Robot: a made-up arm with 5 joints.
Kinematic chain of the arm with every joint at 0, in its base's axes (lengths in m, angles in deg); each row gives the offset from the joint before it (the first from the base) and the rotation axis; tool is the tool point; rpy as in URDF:
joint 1: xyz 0 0 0.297 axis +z
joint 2: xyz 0 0 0 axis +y
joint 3: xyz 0.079 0 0.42 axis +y
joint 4: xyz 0.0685 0 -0.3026 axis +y
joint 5: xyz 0.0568 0 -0.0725 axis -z
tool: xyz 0 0 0 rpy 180 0 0
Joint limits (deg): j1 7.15..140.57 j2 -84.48..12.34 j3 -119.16..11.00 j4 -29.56..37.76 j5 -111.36..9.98
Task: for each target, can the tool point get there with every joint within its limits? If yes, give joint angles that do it. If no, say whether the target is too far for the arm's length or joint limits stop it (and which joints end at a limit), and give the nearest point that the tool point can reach.
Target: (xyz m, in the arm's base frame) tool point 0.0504 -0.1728 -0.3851
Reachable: no: joint limits stop it (at a limit: joint 1, joint 2) | nearest point 0.1147 0.0144 0.2913 | short by 0.705 m
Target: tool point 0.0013 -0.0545 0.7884
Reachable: yes | joints 91.32 -66.61 -43.61 -6.41 -18.21
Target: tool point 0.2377 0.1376 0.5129
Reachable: yes | joints 30.06 -16.04 -17.12 -22.66 -2.88
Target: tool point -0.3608 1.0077 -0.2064
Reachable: no: too far | nearest point -0.1525 0.4260 0.4069 | short by 0.871 m
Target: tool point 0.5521 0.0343 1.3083
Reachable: no: too far | nearest point 0.3764 0.0472 0.9919 | short by 0.362 m
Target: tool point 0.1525 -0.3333 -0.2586
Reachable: no: joint limits stop it (at a limit: joint 1, joint 2) | nearest point 0.1417 0.0178 0.2888 | short by 0.650 m
